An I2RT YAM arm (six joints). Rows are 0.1 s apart.
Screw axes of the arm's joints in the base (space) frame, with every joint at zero. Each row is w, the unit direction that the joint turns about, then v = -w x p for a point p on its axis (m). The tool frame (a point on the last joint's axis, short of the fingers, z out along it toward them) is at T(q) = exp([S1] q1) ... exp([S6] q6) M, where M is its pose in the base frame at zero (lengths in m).
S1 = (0, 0, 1, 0, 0, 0)
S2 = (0, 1, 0, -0.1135, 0, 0.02)
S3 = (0, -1, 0, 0.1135, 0, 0.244)
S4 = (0, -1, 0, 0.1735, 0, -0.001)
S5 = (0, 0, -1, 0, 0.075, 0)
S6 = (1, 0, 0, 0, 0.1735, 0)
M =
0 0 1 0.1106
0 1 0 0
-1 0 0 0.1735
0 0 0 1
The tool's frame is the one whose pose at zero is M.
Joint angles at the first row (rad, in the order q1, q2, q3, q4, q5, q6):
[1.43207, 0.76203, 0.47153, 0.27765, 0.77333, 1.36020]
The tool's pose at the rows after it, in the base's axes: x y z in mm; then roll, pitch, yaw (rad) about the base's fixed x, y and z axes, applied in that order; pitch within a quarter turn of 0, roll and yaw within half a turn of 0:
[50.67 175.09 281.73 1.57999 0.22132 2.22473]
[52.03 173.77 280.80 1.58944 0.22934 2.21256]
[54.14 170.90 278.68 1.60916 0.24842 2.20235]
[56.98 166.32 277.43 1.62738 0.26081 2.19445]
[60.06 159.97 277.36 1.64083 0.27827 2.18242]
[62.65 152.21 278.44 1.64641 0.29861 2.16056]
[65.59 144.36 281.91 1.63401 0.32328 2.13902]
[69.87 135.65 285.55 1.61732 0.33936 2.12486]
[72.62 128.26 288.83 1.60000 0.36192 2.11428]
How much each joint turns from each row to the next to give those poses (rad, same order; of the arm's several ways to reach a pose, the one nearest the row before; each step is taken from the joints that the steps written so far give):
[-0.00601, 0.00111, -0.00011, 0.00153, 0.00078, -0.00196]
[-0.00761, -0.00430, 0.00039, -0.01770, 0.00665, 0.00117]
[-0.01411, -0.01184, -0.00064, -0.03805, 0.00078, -0.00028]
[-0.02189, -0.02074, -0.00014, -0.04453, -0.00959, 0.00375]
[-0.02658, -0.02941, 0.00030, -0.04647, -0.01060, -0.00669]
[-0.02600, -0.03624, 0.00024, -0.04314, -0.00145, -0.01597]
[-0.03226, -0.03698, 0.00087, -0.01989, -0.01208, -0.03762]
[-0.05012, -0.03945, -0.00009, -0.01533, -0.03972, -0.03391]
[-0.04068, -0.03357, 0.00039, -0.01114, -0.03473, -0.03816]

